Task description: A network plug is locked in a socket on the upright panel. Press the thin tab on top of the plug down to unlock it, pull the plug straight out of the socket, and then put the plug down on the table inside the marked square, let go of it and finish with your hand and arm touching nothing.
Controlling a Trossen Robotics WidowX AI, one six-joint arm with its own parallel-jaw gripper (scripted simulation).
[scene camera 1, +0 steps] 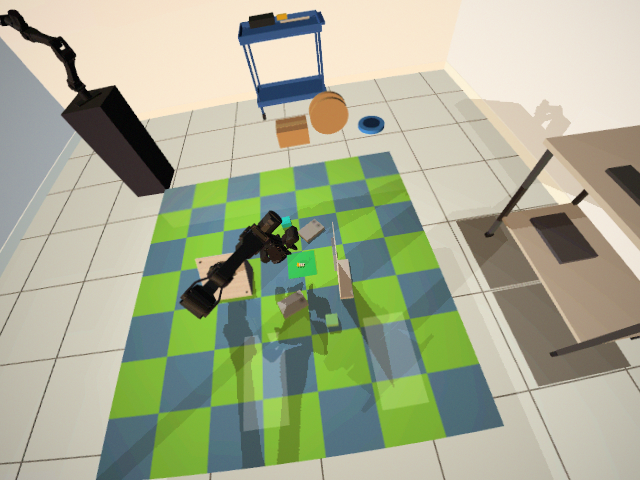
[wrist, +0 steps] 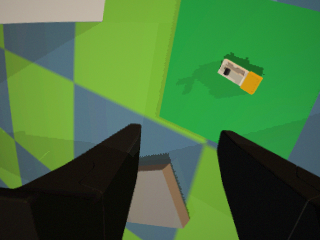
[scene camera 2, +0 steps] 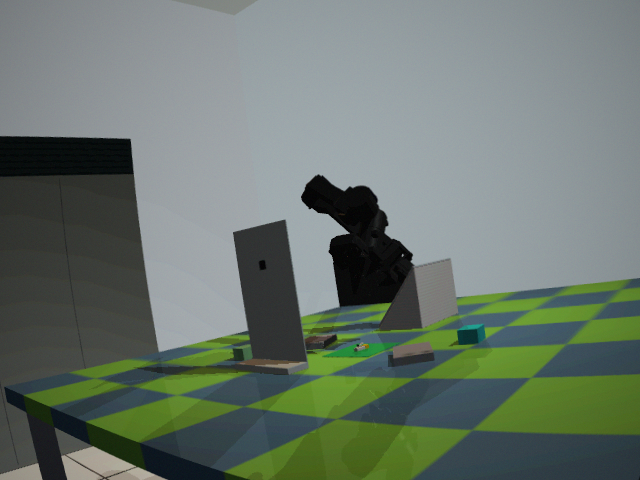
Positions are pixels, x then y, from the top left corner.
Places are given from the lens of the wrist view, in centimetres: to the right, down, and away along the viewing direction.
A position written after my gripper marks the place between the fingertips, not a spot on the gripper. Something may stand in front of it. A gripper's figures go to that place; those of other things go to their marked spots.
my gripper (wrist: 180, 137): 1, 1, 10
network plug (wrist: 247, 80): 6, -3, 18
grey slab (wrist: 156, 201): -1, 9, 26
marked square (wrist: 196, 97): 3, -2, 21
The marked spots on the network plug and the grey slab are 16 cm apart.
